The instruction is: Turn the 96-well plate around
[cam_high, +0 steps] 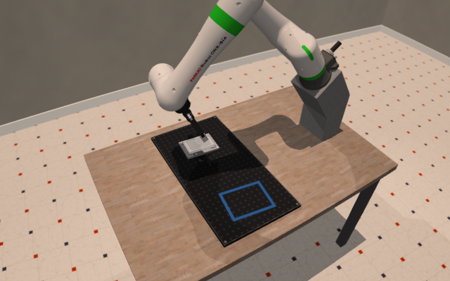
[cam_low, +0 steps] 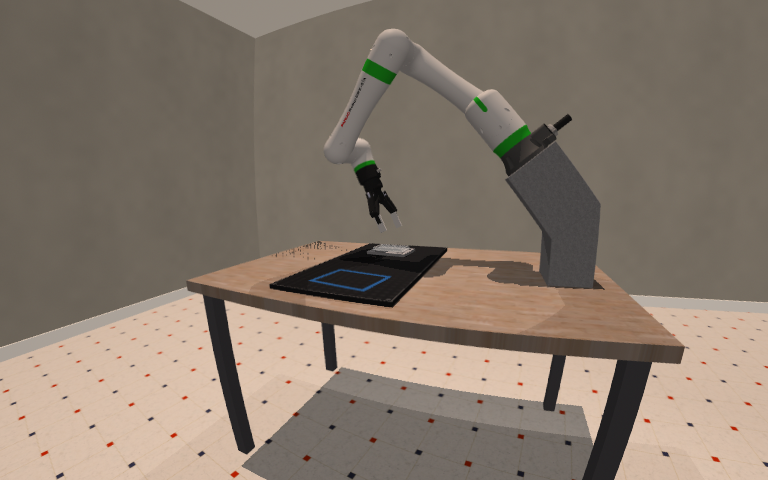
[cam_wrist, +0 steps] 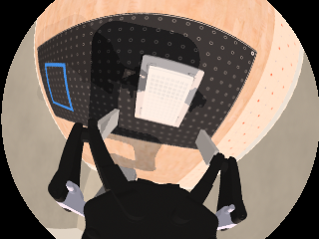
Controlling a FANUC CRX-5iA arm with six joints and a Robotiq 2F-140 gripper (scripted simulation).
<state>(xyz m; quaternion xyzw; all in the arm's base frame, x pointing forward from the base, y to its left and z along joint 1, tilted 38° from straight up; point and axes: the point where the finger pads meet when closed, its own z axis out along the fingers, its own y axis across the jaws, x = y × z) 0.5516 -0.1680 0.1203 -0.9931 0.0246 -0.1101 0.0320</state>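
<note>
Now: the white 96-well plate 9 cm below my hand. From my hand the other things lie so: grey plate nest N1: 10 cm below.
</note>
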